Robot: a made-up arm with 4 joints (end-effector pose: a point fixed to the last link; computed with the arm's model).
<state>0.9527 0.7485 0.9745 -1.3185</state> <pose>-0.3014 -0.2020 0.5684 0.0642 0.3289 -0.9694</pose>
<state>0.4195 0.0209 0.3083 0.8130</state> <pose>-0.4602 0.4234 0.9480 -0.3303 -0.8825 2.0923</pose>
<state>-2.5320 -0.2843 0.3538 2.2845</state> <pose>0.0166 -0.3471 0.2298 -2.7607 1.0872 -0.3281</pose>
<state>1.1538 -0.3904 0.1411 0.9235</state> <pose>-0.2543 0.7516 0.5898 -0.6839 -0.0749 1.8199</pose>
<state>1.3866 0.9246 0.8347 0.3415</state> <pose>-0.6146 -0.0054 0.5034 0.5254 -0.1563 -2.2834</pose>
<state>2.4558 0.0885 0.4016 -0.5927</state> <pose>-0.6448 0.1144 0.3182 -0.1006 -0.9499 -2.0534</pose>
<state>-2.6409 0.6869 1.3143 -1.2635</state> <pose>-0.3600 0.2505 0.4883 -2.3567 -1.4477 -0.3091</pose>
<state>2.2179 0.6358 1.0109 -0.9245</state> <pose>-0.4682 0.0268 0.6779 -0.7911 -0.6809 -1.3402</pose>
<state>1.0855 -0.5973 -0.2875 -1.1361</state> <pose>-0.5274 0.4384 0.4168 1.3888 0.8859 -1.9797</pose>
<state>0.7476 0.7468 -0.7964 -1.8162</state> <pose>-0.2370 -0.0147 0.3276 1.0018 1.7915 0.1772</pose>
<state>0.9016 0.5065 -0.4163 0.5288</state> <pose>-0.5334 0.0790 0.8792 -0.0477 -1.6053 2.4313</pose>
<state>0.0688 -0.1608 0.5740 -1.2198</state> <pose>-0.5583 0.0872 0.6518 1.0314 1.3878 -1.5765</pose>
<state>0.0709 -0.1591 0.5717 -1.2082</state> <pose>-0.5606 0.0889 0.6530 1.0320 1.3913 -1.5863</pose>
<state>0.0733 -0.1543 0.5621 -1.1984</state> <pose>-0.5623 0.0897 0.6521 1.0379 1.3993 -1.5873</pose>
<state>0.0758 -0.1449 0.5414 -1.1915</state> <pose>-0.5634 0.0892 0.6478 1.0519 1.4146 -1.5744</pose>
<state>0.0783 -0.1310 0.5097 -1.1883</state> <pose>-0.5634 0.0873 0.6402 1.0736 1.4368 -1.5467</pose>
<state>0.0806 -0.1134 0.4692 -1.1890</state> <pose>-0.5623 0.0841 0.6298 1.1007 1.4644 -1.5054</pose>
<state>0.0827 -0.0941 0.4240 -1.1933</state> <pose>-0.5602 0.0803 0.6177 1.1302 1.4942 -1.4550</pose>
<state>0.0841 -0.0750 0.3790 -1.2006</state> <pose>-0.5571 0.0764 0.6053 1.1588 1.5229 -1.4009</pose>
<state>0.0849 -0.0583 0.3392 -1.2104</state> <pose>-0.5534 0.0729 0.5939 1.1836 1.5467 -1.3490</pose>
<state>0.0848 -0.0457 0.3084 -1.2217</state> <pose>-0.5496 0.0702 0.5846 1.2030 1.5636 -1.3048</pose>
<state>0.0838 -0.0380 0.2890 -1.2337</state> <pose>-0.5460 0.0682 0.5779 1.2161 1.5723 -1.2717</pose>
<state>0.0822 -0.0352 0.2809 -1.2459</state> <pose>-0.5428 0.0669 0.5739 1.2229 1.5731 -1.2507</pose>
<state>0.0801 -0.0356 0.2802 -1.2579</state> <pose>-0.5400 0.0659 0.5718 1.2256 1.5691 -1.2378</pose>
